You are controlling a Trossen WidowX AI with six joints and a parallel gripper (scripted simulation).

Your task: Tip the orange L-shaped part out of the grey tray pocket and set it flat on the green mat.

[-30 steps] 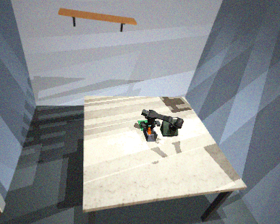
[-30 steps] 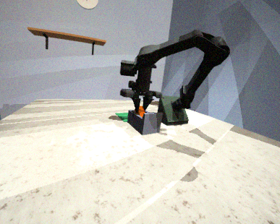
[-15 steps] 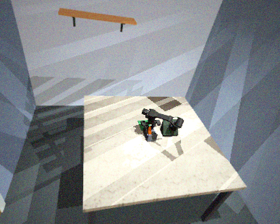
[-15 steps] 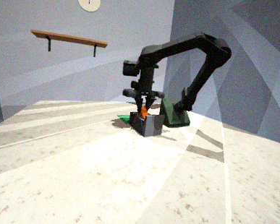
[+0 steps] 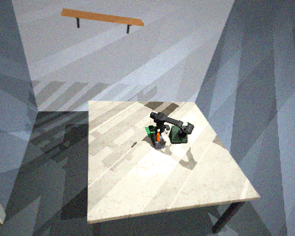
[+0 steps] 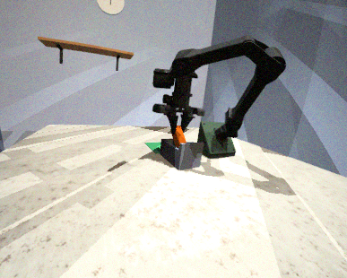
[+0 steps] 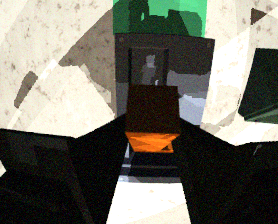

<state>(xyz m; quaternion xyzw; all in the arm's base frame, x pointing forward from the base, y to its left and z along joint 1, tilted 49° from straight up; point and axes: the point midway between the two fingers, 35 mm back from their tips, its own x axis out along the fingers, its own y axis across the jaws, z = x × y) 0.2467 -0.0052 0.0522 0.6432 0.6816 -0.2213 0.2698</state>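
Now: gripper tip 140 mm to the left of the green mat and 110 mm above it. Round my gripper tip: orange L-shaped part 20 mm behind, 30 mm to the left, 30 mm below.
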